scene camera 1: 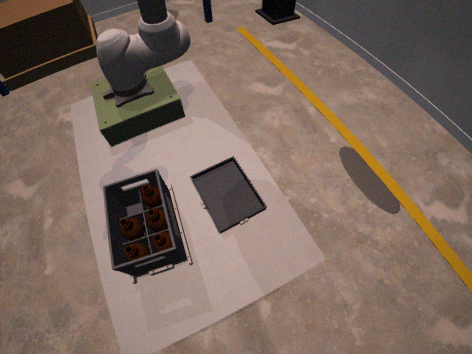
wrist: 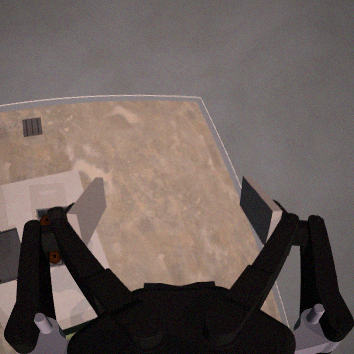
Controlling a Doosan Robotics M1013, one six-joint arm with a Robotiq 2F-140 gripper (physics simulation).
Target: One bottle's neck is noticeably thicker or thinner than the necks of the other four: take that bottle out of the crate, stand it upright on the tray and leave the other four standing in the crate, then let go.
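Where they show: gripper, fingertip midpoint: (wrist: 172, 191); arm's base, origin of the base link: (scene camera 1: 131, 89).
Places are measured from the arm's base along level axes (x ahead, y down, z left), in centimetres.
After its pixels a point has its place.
Observation:
Five brown bottles stand in the dark crate (scene camera 1: 115, 210) {x 57.4, y -0.5, z -20.5 cm}: one (scene camera 1: 150, 195) {x 59.2, y -2.7, z -7.5 cm} at the back right, two in the middle row, left (scene camera 1: 131, 228) {x 66.9, y -2.3, z -16.7 cm} and right (scene camera 1: 156, 219) {x 68.1, y -2.9, z -8.4 cm}, and two in the front row, left (scene camera 1: 135, 251) {x 75.1, y -4.3, z -17.1 cm} and right (scene camera 1: 161, 241) {x 76.1, y -4.9, z -9.0 cm}. The back left compartment is empty. I cannot tell which neck differs. The shallow grey tray (scene camera 1: 227, 195) {x 65.4, y 10.3, z 16.8 cm} (wrist: 7, 255) {x 64.5, y 10.3, z 17.0 cm} lies flat and empty, right of the crate. My gripper (wrist: 172, 191) {x 57.6, y -99.9, z -14.6 cm} is open and empty, raised well away from the crate and out of the scene view. Two bottles (wrist: 46, 220) {x 74.1, y -5.4, z -9.5 cm} (wrist: 54, 257) {x 56.7, y -5.4, z -7.5 cm} show partly behind its left finger.
The arm stands on a green base block (scene camera 1: 142, 117) {x 18.9, y 1.7, z -0.3 cm} behind the crate and tray, on a pale mat (scene camera 1: 280, 240) {x 89.4, y 10.9, z 25.2 cm}. A large brown box (scene camera 1: 45, 37) stands at the back left. A yellow line (scene camera 1: 325, 110) crosses the floor at the right. A dark grate (wrist: 32, 127) shows in the wrist view.

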